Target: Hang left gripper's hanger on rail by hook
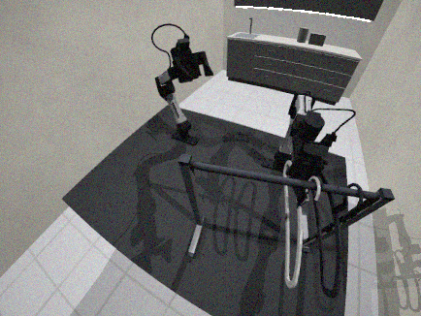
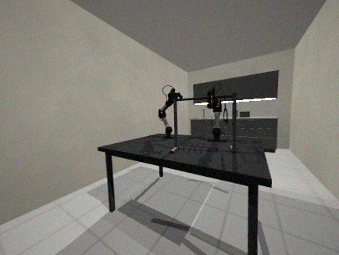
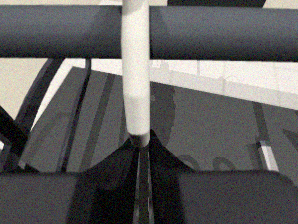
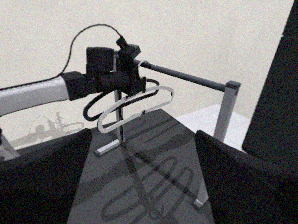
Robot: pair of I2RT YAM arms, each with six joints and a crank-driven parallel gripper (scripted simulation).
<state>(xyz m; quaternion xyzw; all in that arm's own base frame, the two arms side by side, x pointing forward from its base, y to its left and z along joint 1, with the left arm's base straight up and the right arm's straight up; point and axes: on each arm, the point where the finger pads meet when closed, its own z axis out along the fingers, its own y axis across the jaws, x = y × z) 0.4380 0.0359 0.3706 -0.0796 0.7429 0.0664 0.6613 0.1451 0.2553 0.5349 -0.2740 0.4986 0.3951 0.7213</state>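
Observation:
Now: the white hanger 1 cm below my left hand. Round my left hand: black hanger 10 cm to the left, 1 cm below, 1 cm behind.

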